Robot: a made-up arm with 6 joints. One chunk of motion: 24 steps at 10 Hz.
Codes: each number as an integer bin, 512 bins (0 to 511) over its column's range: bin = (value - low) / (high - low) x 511, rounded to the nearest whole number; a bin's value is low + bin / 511 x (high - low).
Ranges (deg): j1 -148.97..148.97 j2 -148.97..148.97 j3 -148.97..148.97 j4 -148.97..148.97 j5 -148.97..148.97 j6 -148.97..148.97
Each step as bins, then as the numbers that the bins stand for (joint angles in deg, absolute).
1 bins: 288 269 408 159 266 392
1 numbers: 18.95 7.87 88.92 -56.26 6.12 79.59
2 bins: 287 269 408 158 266 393
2 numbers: 18.37 7.87 88.92 -56.85 6.12 80.17
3 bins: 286 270 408 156 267 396
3 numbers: 17.78 8.45 88.92 -58.01 6.71 81.92
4 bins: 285 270 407 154 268 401
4 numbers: 17.20 8.45 88.33 -59.18 7.29 84.83
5 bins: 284 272 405 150 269 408
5 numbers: 16.62 9.62 87.17 -61.51 7.87 88.92
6 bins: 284 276 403 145 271 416
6 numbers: 16.62 11.95 86.00 -64.43 9.04 93.58
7 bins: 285 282 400 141 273 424
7 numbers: 17.20 15.45 84.25 -66.76 10.20 98.24
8 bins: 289 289 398 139 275 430
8 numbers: 19.53 19.53 83.09 -67.93 11.37 101.74
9 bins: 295 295 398 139 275 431
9 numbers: 23.03 23.03 83.09 -67.93 11.37 102.33
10 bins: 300 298 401 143 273 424
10 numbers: 25.95 24.78 84.83 -65.59 10.20 98.24
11 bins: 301 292 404 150 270 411
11 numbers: 26.53 21.28 86.58 -61.51 8.45 90.66
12 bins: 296 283 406 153 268 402
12 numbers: 23.61 16.03 87.75 -59.76 7.29 85.42
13 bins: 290 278 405 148 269 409
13 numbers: 20.12 13.12 87.17 -62.68 7.87 89.50
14 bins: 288 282 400 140 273 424
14 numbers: 18.95 15.45 84.25 -67.34 10.20 98.24
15 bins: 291 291 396 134 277 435
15 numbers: 20.70 20.70 81.92 -70.84 12.54 104.66
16 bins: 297 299 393 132 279 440
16 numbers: 24.20 25.36 80.17 -72.01 13.70 107.57
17 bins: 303 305 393 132 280 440
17 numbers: 27.70 28.86 80.17 -72.01 14.28 107.57
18 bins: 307 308 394 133 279 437
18 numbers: 30.03 30.61 80.75 -71.42 13.70 105.82
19 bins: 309 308 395 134 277 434
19 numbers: 31.19 30.61 81.34 -70.84 12.54 104.07
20 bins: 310 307 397 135 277 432
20 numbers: 31.78 30.03 82.50 -70.26 12.54 102.91
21 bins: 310 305 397 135 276 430
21 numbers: 31.78 28.86 82.50 -70.26 11.95 101.74
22 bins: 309 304 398 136 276 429
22 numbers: 31.19 28.28 83.09 -69.67 11.95 101.16
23 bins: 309 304 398 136 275 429
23 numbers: 31.19 28.28 83.09 -69.67 11.37 101.16
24 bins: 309 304 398 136 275 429
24 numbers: 31.19 28.28 83.09 -69.67 11.37 101.16
